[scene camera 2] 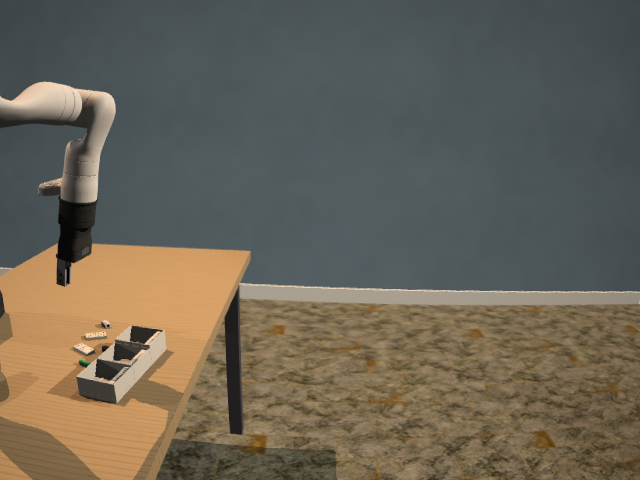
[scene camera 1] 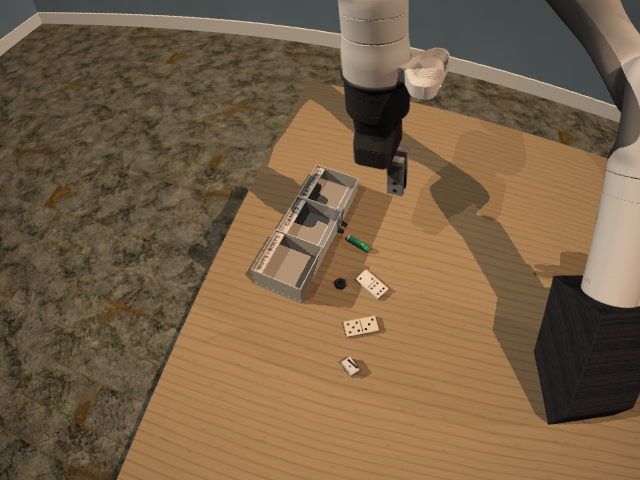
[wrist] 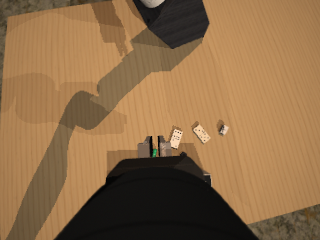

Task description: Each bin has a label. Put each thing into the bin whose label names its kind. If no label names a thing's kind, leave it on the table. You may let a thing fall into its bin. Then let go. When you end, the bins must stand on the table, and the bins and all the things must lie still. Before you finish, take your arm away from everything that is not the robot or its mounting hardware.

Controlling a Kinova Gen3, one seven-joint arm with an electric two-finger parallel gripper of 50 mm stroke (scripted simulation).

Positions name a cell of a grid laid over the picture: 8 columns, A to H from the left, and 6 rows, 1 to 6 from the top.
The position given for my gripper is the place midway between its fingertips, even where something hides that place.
Labels:
my gripper: scene camera 2 A4; scene camera 1 E3; wrist D4

